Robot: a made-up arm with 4 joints.
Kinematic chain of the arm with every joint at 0, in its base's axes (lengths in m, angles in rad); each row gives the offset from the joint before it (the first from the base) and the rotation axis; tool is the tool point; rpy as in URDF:
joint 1: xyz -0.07 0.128 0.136 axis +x
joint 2: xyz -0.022 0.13 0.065 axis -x
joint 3: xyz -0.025 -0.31 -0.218 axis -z
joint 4: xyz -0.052 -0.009 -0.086 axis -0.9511 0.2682 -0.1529
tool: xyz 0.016 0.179 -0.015 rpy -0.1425 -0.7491 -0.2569
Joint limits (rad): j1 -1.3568..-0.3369 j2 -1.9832..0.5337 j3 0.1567..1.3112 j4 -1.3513..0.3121
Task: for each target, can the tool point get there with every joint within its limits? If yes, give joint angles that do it. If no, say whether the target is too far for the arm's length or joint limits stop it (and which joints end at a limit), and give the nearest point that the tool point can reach.
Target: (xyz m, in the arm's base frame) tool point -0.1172 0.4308 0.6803
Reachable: no: joint limits stop it (at a limit: joint 1, joint 2, joint 3, joint 4) | nearest point -0.2048 0.1612 0.2967 | short by 0.477 m
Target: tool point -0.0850 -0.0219 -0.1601
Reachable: yes | joints -0.8013 -0.3371 0.3885 0.1804
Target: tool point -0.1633 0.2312 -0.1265
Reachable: yes | joints -0.5643 -1.3361 0.4753 -1.2199
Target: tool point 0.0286 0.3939 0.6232
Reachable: no: joint limits stop it (at a limit: joint 1, joint 2, joint 3) | nearest point -0.0297 0.1217 0.2738 | short by 0.447 m
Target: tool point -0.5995 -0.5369 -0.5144
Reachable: no: too far | nearest point -0.1234 -0.1081 -0.2097 | short by 0.710 m
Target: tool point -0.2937 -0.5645 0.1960
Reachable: no: joint limits stop it (at a limit: joint 1, joint 3, joint 4) | nearest point -0.1234 -0.1728 0.1094 | short by 0.436 m
